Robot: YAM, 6 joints.
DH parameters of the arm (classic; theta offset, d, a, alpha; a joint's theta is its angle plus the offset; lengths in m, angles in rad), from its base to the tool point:
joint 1: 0 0.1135 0.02 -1.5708
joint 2: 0 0 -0.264 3.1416
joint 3: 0.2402 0 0.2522 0
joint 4: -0.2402 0 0.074 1.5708
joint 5: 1.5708 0 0 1.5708
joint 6: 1.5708 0.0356 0 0
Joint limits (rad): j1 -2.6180..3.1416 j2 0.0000..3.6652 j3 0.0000..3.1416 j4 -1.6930..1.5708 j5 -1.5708..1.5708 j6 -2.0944..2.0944
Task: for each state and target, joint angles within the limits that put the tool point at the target. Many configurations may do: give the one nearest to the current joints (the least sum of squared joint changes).
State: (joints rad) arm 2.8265 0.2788 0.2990 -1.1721 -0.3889 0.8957
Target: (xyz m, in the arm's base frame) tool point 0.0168 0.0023 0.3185
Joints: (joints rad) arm 3.0499 0.0377 0.8675 -1.0715 0.1077 0.8957
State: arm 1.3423 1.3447 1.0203 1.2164 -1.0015 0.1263
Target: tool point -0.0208 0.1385 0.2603
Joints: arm 1.4833 0.8202 0.1561 1.3779 -1.1734 0.1263
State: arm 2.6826 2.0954 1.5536 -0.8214 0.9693 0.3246
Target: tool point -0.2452 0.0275 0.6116
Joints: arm 3.1416 1.5405 2.2840 -0.4899 0.8828 0.3246
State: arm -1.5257 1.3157 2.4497 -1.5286 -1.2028 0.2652
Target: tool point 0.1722 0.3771 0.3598
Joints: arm -1.9169 0.3437 2.8798 -1.6138 -1.2753 0.2652
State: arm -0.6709 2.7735 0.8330 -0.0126 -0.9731 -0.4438
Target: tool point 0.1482 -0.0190 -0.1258
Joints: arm -0.3310 2.8366 0.7256 -0.0404 -1.0126 -0.4438
